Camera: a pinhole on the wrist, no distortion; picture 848 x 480 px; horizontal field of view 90.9 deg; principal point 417.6 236.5 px. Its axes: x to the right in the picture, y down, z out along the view. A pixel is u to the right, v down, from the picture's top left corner.
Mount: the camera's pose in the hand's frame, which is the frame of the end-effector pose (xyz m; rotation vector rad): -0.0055 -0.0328 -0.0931 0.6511 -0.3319 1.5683
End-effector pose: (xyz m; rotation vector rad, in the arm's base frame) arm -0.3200 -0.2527 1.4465 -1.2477 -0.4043 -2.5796
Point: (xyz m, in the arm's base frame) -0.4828 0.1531 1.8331
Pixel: 361 38
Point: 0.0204 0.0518 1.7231
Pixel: 633 335
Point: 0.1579 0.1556 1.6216
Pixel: 605 457
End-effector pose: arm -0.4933 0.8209 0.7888 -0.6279 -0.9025 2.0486
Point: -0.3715 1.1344 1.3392
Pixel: 161 222
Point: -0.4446 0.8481 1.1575
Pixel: 341 373
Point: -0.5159 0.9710 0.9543
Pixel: 364 102
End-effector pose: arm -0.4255 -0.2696 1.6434 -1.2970 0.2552 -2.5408
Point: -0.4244 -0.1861 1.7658
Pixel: 485 164
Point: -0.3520 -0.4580 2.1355
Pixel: outside the picture
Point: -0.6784 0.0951 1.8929
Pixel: outside the picture
